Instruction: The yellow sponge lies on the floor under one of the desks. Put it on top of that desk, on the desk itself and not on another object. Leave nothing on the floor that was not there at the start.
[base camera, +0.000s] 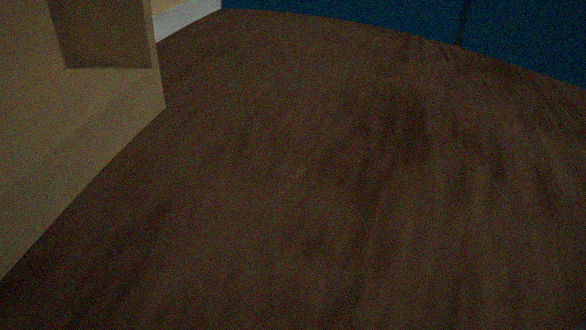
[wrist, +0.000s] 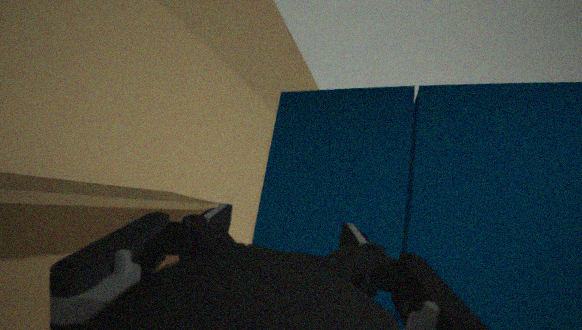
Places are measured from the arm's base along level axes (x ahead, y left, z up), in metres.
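Pixels of known places: gripper, fingertip midpoint: (wrist: 285, 225).
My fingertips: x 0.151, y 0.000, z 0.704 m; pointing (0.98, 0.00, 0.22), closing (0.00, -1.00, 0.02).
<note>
Behind a point stands the place of what it marks.
The yellow sponge and the desks do not show in either view. My gripper (wrist: 285, 225) {x 0.151, y 0.000, z 0.704 m} is open in the wrist view, its two dark fingertips wide apart with nothing between them. It is raised and faces a yellowish wall and a blue panelled surface.
A light wooden shelf unit (base camera: 120, 112) {x 0.574, y 0.268, z -0.331 m} stands at the left in the base camera view, over the brown wooden floor (base camera: 310, 175) {x 0.482, y -0.052, z -0.397 m}. A blue panelled wall (base camera: 350, 7) {x 1.274, y -0.264, z -0.343 m} (wrist: 340, 165) {x 1.273, y -0.267, z 0.974 m} runs across the back, with a dark vertical seam. A white baseboard (base camera: 187, 19) {x 1.264, y 0.311, z -0.374 m} meets it in the corner.
</note>
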